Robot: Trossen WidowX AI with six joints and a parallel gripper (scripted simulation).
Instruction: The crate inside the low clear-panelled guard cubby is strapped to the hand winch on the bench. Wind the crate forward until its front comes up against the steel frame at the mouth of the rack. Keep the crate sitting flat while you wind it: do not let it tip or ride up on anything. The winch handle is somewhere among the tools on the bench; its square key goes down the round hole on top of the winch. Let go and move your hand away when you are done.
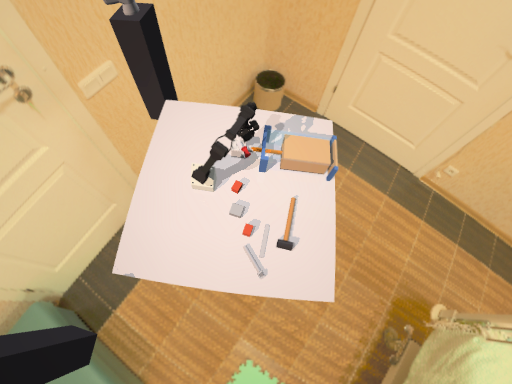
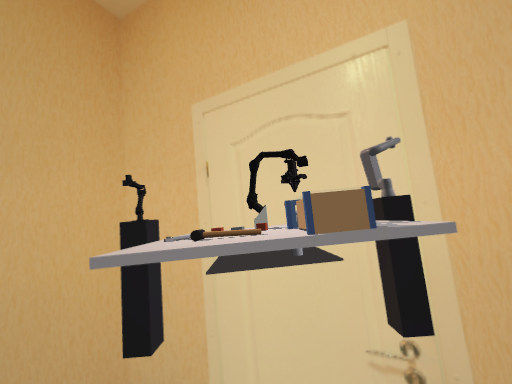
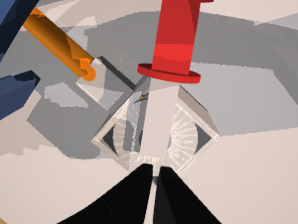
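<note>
Now: the red knob 90 mm below my gripper tip, 40 mm to the right of it and 30 mm ahead of it. Round my gripper tip: winch handle 120 mm below, 10 mm to the right, 10 mm ahead; blue frame 130 mm ahead, 110 mm below, 50 mm to the left; white winch 190 mm below, 40 mm behind, 20 mm to the left.
</note>
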